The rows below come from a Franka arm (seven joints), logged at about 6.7 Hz.
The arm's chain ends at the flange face. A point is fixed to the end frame.
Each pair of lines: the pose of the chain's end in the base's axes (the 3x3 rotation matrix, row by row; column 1 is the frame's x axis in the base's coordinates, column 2 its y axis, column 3 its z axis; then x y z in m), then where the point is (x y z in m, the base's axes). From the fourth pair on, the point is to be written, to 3 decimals.
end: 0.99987 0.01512 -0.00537; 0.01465 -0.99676 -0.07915; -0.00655 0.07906 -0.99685; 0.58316 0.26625 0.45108
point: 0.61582 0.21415 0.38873
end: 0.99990 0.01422 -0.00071; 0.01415 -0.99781 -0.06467; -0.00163 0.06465 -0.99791; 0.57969 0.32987 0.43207
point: 0.61262 0.27866 0.36913
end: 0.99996 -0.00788 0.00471; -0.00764 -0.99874 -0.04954; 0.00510 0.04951 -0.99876; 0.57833 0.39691 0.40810
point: 0.61057 0.34595 0.34460
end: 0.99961 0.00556 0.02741; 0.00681 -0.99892 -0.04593; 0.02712 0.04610 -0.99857; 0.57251 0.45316 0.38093
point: 0.607 0.403 0.318
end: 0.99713 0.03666 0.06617; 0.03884 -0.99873 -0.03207; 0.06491 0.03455 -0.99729; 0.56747 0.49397 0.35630
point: 0.606 0.446 0.294
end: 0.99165 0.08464 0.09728; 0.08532 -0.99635 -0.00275; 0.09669 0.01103 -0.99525; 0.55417 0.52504 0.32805
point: 0.597 0.480 0.266
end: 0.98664 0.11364 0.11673; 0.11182 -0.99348 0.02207; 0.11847 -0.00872 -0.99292; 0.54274 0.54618 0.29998
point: 0.588 0.504 0.238
